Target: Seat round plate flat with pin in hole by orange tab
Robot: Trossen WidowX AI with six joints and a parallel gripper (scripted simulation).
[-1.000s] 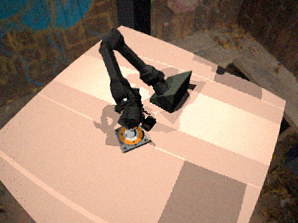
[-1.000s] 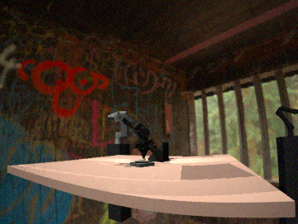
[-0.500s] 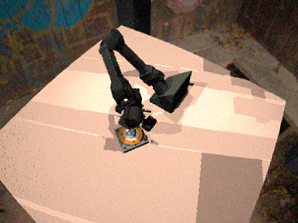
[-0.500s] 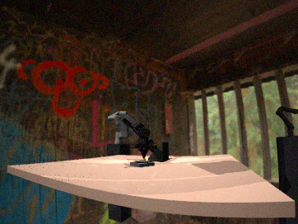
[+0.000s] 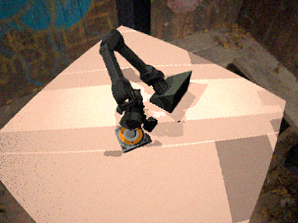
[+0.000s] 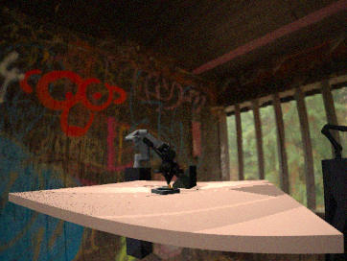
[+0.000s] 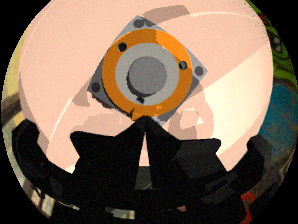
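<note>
Now: the grey square base 50 mm ahead of my gripper tip, 10 mm to the left of it and 20 mm below it.
</note>
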